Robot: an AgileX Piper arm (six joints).
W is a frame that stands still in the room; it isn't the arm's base.
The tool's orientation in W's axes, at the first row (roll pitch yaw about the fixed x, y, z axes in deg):
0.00 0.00 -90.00
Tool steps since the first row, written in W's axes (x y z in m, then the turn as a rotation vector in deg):
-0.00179 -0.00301 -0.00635 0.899 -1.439 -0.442
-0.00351 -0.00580 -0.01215 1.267 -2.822 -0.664
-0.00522 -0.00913 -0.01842 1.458 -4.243 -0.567
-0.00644 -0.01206 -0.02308 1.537 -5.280 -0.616
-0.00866 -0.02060 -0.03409 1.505 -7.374 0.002
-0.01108 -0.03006 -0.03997 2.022 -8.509 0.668
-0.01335 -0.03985 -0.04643 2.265 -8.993 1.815
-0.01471 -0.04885 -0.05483 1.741 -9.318 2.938
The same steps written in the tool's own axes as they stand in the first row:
0.00301 -0.00179 -0.00635 1.439 0.899 -0.442
0.00580 -0.00351 -0.01215 2.822 1.267 -0.664
0.00913 -0.00522 -0.01842 4.243 1.458 -0.567
0.01206 -0.00644 -0.02308 5.280 1.537 -0.616
0.02060 -0.00866 -0.03409 7.374 1.505 0.002
0.03006 -0.01108 -0.03997 8.509 2.022 0.668
0.03985 -0.01335 -0.04643 8.993 2.265 1.815
0.04885 -0.01471 -0.05483 9.318 1.741 2.938

